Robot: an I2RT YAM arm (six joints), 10 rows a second.
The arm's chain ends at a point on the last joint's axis. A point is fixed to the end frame.
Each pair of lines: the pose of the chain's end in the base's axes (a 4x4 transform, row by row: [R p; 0 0 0 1], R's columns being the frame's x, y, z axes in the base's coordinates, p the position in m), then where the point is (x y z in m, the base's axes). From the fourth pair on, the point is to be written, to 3 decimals.
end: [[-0.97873, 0.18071, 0.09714, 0.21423], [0.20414, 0.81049, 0.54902, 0.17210], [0.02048, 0.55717, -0.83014, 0.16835], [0, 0, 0, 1]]
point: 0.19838 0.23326 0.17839
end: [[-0.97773, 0.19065, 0.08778, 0.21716], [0.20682, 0.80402, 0.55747, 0.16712], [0.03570, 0.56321, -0.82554, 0.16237], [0, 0, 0, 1]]
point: 0.20164 0.22821 0.17327
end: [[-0.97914, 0.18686, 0.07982, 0.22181], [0.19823, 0.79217, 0.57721, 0.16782], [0.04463, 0.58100, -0.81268, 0.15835], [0, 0, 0, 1]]
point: 0.20586 0.22852 0.17073
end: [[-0.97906, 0.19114, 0.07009, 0.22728], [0.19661, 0.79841, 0.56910, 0.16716], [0.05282, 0.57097, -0.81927, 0.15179], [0, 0, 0, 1]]
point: 0.211 0.228 0.164
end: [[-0.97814, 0.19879, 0.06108, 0.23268], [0.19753, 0.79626, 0.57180, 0.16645], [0.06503, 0.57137, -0.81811, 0.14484], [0, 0, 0, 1]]
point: 0.217 0.227 0.157
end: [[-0.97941, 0.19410, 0.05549, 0.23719], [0.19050, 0.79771, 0.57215, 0.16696], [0.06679, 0.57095, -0.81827, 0.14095], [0, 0, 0, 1]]
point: 0.221 0.228 0.153
